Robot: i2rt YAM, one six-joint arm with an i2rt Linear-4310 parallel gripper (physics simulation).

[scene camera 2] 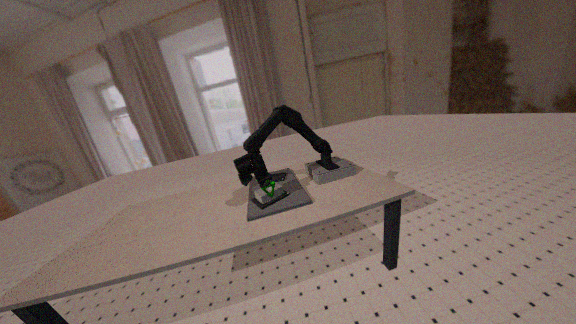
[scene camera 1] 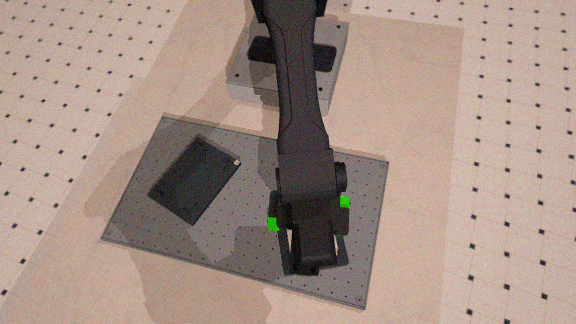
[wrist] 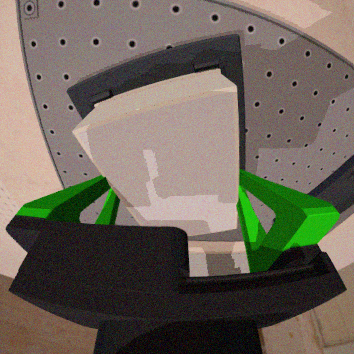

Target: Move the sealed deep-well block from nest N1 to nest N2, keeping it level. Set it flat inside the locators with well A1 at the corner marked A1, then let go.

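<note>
The pale deep-well block sits in nest N1, a dark plate; it looks flat and level. In scene camera 1 the arm hides most of it. My gripper is shut on the block, with wide-set green fingers against its two opposite sides. Nest N2 is an empty dark plate with corner locators, lying turned at the left in scene camera 1. A small white tag marks one of its corners. Well A1 cannot be made out.
Both nests sit on a grey perforated board. The arm's grey base block stands behind it. The board lies on a pale table.
</note>
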